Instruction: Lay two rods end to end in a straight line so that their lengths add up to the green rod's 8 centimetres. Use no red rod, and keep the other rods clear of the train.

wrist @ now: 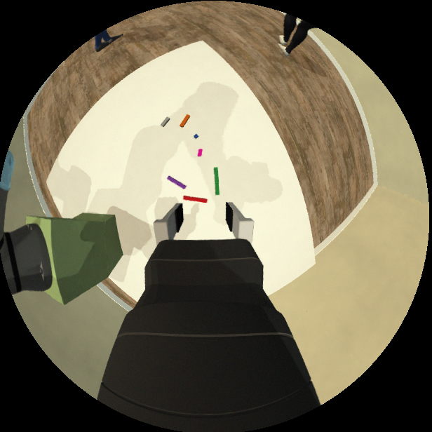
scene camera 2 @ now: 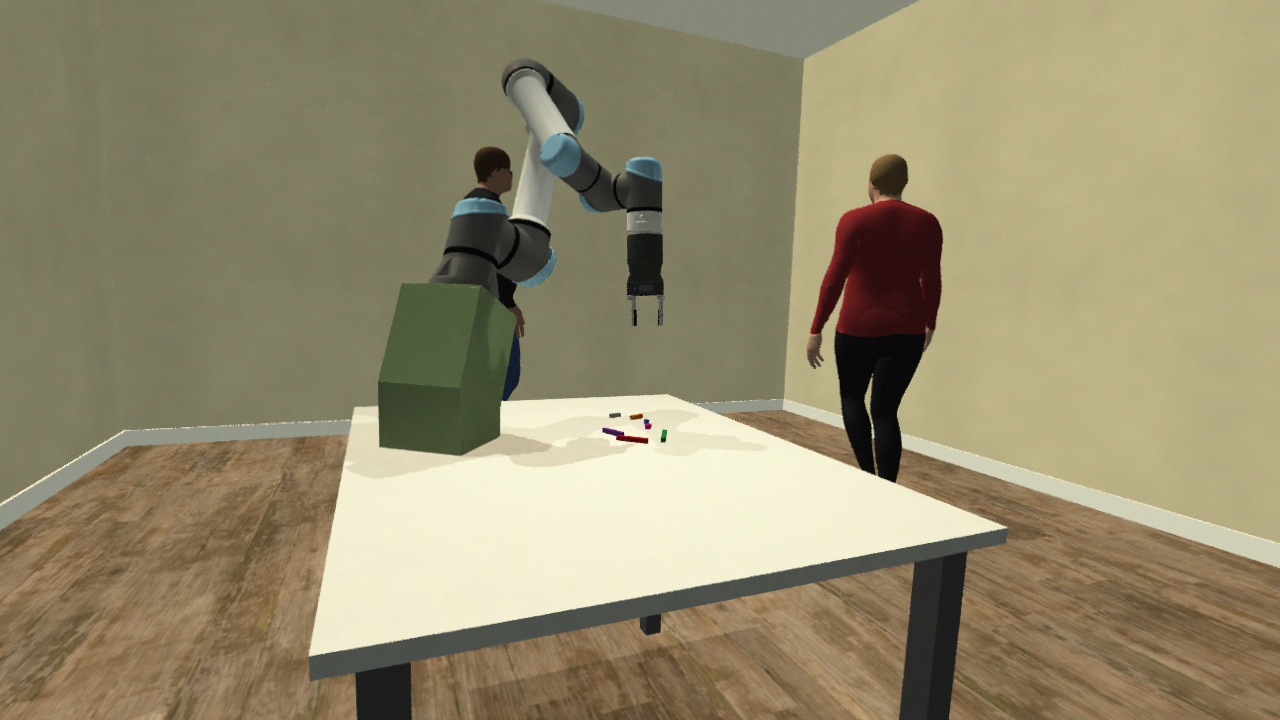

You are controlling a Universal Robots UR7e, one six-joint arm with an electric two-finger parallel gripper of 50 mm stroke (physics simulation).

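Frame: origin at the arm's base, x ahead, y left, z up, level; millimetres.
Where they show: gripper, fingertip midpoint: (scene camera 2: 647, 325); arm's base, link origin: (scene camera 2: 462, 300).
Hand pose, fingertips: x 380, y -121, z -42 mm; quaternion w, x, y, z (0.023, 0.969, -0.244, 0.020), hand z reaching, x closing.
Observation:
Things, the pixels of their top centre, and the offset from my fingertips. Level surfaces: height alone.
- green rod, top centre: (scene camera 2: 664, 433) dx +45, dy -11, dz -239 mm
- red rod, top centre: (scene camera 2: 632, 436) dx -35, dy -27, dz -239 mm
- purple rod, top centre: (scene camera 2: 613, 430) dx -57, dy +43, dz -239 mm
- short magenta rod, top centre: (scene camera 2: 648, 424) dx +42, dy +84, dz -239 mm
- tiny blue piece, top centre: (scene camera 2: 646, 419) dx +56, dy +132, dz -239 mm
- orange rod, top centre: (scene camera 2: 636, 414) dx +51, dy +191, dz -239 mm
- grey rod, top centre: (scene camera 2: 614, 413) dx +2, dy +220, dz -239 mm
- white table, surface height: dz -249 mm
My gripper (scene camera 2: 647, 311) (wrist: 204, 211) is open and empty, high above the table. The green rod (scene camera 2: 664, 436) (wrist: 216, 181) lies on the right of the group. The red rod (scene camera 2: 631, 439) (wrist: 195, 199) lies to its left, nearest the fingers in the wrist view. The purple rod (scene camera 2: 613, 431) (wrist: 176, 182) lies slanted beyond the red one, apart from it in the wrist view. The short magenta rod (scene camera 2: 648, 426) (wrist: 200, 152) and the tiny blue piece (scene camera 2: 646, 420) (wrist: 196, 136) lie farther back. The orange rod (scene camera 2: 636, 416) (wrist: 185, 121) and the grey rod (scene camera 2: 614, 415) (wrist: 165, 121) lie at the back, apart.
The white table (scene camera 2: 626, 528) (wrist: 270, 240) bears a green pedestal (scene camera 2: 438, 367) (wrist: 90, 255) under the arm's base, left of the rods. A person in red (scene camera 2: 888, 268) stands beyond the table's right side. Another person (scene camera 2: 489, 170) stands behind the arm.

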